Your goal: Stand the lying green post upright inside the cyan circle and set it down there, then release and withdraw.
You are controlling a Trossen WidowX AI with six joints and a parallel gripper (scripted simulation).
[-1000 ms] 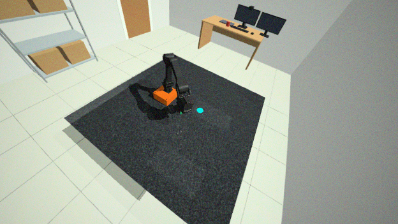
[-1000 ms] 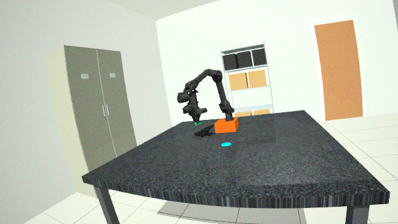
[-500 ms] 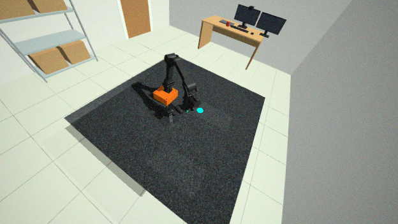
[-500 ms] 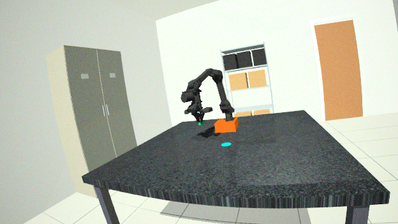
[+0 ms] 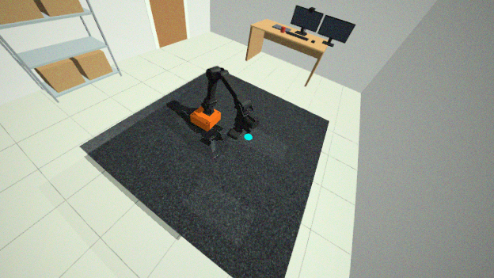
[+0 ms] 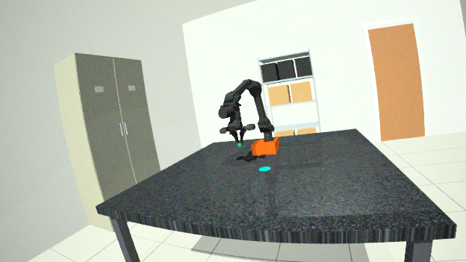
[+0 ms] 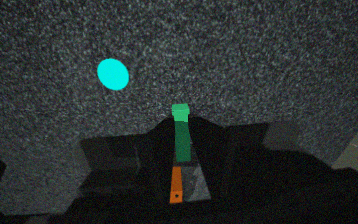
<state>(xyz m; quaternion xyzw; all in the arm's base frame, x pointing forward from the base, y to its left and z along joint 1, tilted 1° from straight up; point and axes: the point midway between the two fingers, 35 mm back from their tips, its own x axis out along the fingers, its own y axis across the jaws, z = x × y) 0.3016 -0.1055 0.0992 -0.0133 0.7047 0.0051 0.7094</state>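
Right now my gripper tip is 20 mm past the green post. Also, from my gripper tip: cyan circle: 30 mm ahead, 120 mm to the left, 140 mm below.
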